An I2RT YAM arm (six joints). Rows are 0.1 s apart.
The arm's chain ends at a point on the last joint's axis. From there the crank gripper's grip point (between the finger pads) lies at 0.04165 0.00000 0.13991 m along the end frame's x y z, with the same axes.
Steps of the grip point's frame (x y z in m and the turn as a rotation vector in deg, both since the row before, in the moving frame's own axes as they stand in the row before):
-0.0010 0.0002 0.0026 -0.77 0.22 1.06
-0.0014 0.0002 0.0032 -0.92 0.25 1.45
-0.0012 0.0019 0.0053 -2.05 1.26 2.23
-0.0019 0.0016 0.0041 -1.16 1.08 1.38
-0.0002 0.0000 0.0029 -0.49 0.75 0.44
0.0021 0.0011 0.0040 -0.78 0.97 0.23
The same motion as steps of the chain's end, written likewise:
-0.0015 -0.0025 0.0028 -0.77 0.22 1.06
-0.0020 -0.0031 0.0034 -0.92 0.25 1.45
-0.0041 -0.0048 0.0064 -2.05 1.26 2.23
-0.0045 -0.0023 0.0049 -1.16 1.08 1.38
-0.0020 -0.0015 0.0035 -0.49 0.75 0.44
-0.0003 -0.0010 0.0047 -0.78 0.97 0.23

